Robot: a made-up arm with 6 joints.
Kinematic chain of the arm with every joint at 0, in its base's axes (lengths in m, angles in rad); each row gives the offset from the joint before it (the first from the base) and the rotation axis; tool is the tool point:
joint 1: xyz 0 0 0.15 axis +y
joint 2: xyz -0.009 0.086 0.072 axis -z
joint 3: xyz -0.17 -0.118 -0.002 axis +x
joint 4: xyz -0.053 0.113 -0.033 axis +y
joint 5: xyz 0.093 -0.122 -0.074 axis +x
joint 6: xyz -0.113 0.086 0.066 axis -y
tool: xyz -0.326 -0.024 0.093
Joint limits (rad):
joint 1: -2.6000..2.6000
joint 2: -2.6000..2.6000
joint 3: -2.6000..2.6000
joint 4: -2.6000..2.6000
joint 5: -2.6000..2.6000
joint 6: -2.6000..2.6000
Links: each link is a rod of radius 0.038 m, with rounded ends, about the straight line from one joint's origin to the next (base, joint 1, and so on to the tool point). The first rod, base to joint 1, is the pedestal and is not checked.
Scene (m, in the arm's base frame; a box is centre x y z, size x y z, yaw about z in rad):
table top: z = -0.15
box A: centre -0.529 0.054 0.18 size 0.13 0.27 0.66 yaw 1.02
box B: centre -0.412 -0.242 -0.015 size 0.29 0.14 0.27 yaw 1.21
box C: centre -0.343 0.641 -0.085 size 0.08 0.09 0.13 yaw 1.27
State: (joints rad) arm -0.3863 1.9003 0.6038 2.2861 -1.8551 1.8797
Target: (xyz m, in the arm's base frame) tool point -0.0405 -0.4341 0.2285
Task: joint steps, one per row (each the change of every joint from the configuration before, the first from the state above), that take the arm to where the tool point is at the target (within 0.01 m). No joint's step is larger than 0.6 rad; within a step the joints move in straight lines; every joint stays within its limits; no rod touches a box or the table.
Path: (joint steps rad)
1: 0.2799 -0.0965 -0.5359 0.0761 -0.1862 0.1801
2: 0.2800 -0.0966 -0.5359 0.0760 -0.1863 0.1800
3: 0.2799 -0.0965 -0.5359 0.0761 -0.1862 0.1801
4: 0.2799 -0.0966 -0.5360 0.0760 -0.1862 0.1801
5: -0.0807 -0.5247 0.0592 -0.0895 0.0834 -0.0638
6: -0.0807 -0.5247 0.0592 -0.0895 0.0835 -0.0639
7: -0.0807 -0.5248 0.0592 -0.0895 0.0834 -0.0638
8: -0.0808 -0.5247 0.0591 -0.0895 0.0835 -0.0638
9: -0.0807 -0.5248 0.0592 -0.0895 0.0834 -0.0639
10: -0.0807 -0.5247 0.0592 -0.0896 0.0834 -0.0638
11: -0.0935 0.3504 0.5631 0.0721 0.2422 -0.1886
12: -0.0934 0.3503 0.5632 0.0720 0.2421 -0.1887
13: -0.0935 0.3504 0.5632 0.0721 0.2421 -0.1886

